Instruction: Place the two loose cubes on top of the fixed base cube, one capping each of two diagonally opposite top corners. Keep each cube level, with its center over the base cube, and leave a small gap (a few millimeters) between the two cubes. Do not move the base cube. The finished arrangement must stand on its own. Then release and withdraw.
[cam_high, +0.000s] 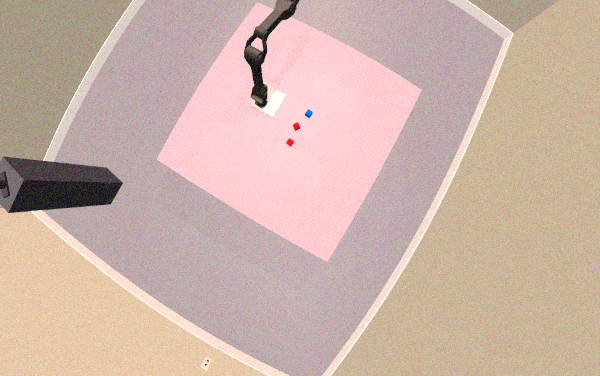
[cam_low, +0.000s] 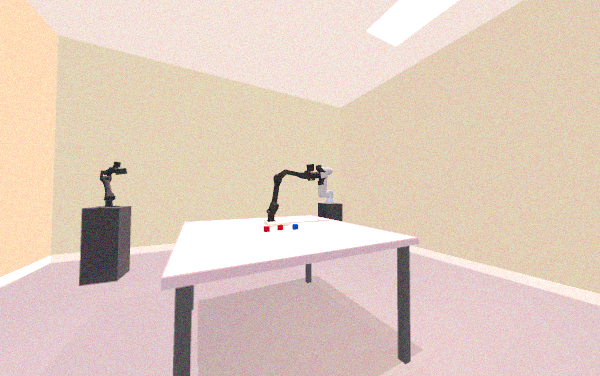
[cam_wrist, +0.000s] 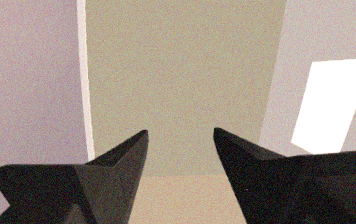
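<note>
Right now my gripper tip is 430 mm to the left of the blue cube, 420 mm above it and 330 mm short of it.
</note>
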